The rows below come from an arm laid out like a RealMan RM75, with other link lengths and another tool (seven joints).
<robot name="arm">
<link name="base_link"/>
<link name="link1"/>
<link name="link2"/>
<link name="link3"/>
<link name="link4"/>
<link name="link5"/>
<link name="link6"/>
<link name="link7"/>
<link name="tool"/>
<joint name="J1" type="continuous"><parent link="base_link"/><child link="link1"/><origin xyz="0.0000 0.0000 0.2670"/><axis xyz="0 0 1"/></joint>
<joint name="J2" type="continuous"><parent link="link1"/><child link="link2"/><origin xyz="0.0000 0.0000 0.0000"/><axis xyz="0 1 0"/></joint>
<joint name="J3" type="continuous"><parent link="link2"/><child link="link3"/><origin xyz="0.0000 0.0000 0.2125"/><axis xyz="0 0 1"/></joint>
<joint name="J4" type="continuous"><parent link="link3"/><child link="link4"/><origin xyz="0.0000 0.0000 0.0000"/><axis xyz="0 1 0"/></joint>
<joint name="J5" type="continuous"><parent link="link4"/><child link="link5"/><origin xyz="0.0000 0.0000 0.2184"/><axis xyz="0 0 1"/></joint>
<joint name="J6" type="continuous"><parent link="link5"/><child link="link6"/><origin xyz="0.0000 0.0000 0.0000"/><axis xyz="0 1 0"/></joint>
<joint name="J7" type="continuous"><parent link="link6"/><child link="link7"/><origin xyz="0.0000 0.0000 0.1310"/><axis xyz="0 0 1"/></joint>
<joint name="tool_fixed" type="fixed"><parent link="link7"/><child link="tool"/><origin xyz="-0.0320 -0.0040 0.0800" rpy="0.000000 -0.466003 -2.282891"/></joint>
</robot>
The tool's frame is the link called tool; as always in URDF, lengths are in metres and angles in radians. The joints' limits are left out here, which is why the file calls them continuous.
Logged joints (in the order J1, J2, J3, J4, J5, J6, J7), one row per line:
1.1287, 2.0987, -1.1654, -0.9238, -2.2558, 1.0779, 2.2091
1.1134, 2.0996, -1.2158, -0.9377, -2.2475, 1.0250, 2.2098
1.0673, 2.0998, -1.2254, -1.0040, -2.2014, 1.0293, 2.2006
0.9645, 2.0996, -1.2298, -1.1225, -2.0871, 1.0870, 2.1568
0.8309, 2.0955, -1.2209, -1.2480, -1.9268, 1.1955, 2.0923
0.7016, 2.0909, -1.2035, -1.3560, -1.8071, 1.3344, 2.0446
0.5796, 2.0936, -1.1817, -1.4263, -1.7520, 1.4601, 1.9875
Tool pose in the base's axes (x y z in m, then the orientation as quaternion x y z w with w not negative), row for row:
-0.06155, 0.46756, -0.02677, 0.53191, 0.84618, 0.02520, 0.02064
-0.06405, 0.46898, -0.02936, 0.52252, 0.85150, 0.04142, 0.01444
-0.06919, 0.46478, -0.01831, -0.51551, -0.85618, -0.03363, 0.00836
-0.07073, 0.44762, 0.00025, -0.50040, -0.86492, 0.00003, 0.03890
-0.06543, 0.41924, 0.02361, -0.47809, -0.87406, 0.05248, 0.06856
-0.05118, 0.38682, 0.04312, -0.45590, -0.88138, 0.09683, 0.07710
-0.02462, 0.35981, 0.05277, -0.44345, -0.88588, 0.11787, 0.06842
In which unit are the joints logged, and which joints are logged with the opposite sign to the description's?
The joints are logged in radians. Opposite sign: J6.
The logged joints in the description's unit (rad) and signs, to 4 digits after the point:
1.1287, 2.0987, -1.1654, -0.9238, -2.2558, -1.0779, 2.2091
1.1134, 2.0996, -1.2158, -0.9377, -2.2475, -1.0250, 2.2098
1.0673, 2.0998, -1.2254, -1.0040, -2.2014, -1.0293, 2.2006
0.9645, 2.0996, -1.2298, -1.1225, -2.0871, -1.0870, 2.1568
0.8309, 2.0955, -1.2209, -1.2480, -1.9268, -1.1955, 2.0923
0.7016, 2.0909, -1.2035, -1.3560, -1.8071, -1.3344, 2.0446
0.5796, 2.0936, -1.1817, -1.4263, -1.7520, -1.4601, 1.9875

